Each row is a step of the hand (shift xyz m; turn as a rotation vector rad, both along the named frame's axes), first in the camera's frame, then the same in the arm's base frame.
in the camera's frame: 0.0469 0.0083 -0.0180 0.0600 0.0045 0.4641
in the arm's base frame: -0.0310 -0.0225 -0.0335 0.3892 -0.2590 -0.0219
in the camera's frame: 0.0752 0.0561 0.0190 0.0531 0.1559 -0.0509
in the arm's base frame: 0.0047 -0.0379 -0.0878 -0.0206 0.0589 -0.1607
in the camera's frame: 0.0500 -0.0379 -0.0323 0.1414 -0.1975 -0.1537
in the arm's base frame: -0.0579 -0.0403 0.0027 -0.2444 -0.1280 0.0805
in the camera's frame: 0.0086 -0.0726 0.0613 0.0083 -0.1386 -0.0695
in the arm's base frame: 0.0304 -0.0698 0.0575 -0.1038 -0.0401 0.1083
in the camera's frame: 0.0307 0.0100 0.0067 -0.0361 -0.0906 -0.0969
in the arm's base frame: -0.0027 -0.0212 -0.0251 -0.0979 0.0287 0.0922
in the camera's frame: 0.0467 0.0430 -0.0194 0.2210 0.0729 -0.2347
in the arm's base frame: -0.0223 -0.0051 -0.0623 -0.2690 -0.0200 -0.1910
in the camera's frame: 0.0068 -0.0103 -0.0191 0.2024 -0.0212 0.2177
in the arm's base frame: -0.0223 -0.0011 0.0042 0.1111 -0.2622 -0.0877
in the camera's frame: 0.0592 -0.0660 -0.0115 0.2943 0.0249 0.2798
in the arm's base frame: -0.0509 -0.0703 0.0216 0.1449 -0.3375 -0.1750
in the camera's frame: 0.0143 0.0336 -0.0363 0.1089 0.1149 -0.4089
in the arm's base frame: -0.0279 0.0224 -0.0370 -0.3694 0.1648 -0.1693
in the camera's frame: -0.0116 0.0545 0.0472 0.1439 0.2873 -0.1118
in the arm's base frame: 0.0615 0.0127 -0.0373 -0.0709 0.0827 -0.3223
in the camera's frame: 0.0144 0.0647 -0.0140 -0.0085 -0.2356 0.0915
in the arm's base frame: 0.0006 0.0268 -0.0622 0.0173 -0.1492 0.2035
